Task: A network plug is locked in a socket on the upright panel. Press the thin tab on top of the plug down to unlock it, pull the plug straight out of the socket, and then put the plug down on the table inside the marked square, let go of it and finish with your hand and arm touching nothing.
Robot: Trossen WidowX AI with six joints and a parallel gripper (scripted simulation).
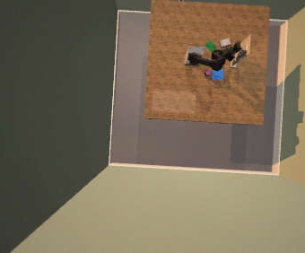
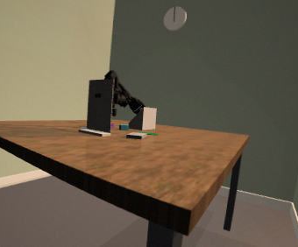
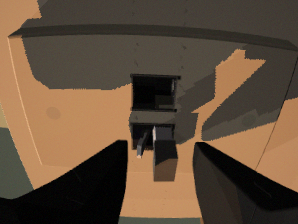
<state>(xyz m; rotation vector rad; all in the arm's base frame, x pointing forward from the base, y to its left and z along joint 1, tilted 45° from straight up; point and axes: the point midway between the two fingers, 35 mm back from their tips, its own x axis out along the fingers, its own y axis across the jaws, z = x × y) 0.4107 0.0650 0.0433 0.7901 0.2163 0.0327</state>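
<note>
Now: the grey network plug 1 cm ahead of my gripper tip. Also, from my gripper tip: blue marked square (18 cm below, 16 cm to the right, 12 cm behind); then upright panel (6 cm below, 3 cm ahead, 1 cm to the right); then grey block (18 cm to the left, 17 cm below, 6 cm behind).
</note>
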